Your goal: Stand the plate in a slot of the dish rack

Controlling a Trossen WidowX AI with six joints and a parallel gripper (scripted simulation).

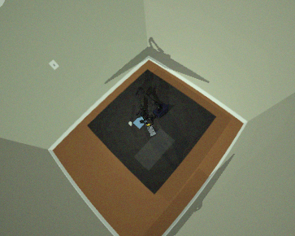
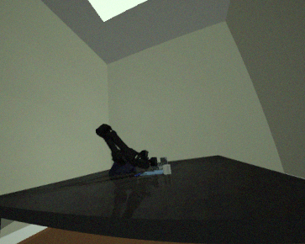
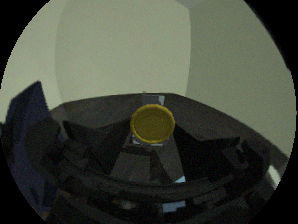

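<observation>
The dish rack lies 6 cm to the left of my gripper tip, 4 cm below it and 3 cm ahead of it. From my gripper tip the other things lie so: light blue mat 14 cm to the right, 6 cm below, 2 cm ahead; then white cup 22 cm to the right, 12 cm ahead, 4 cm below; then yellow plate 1 cm to the right.
</observation>
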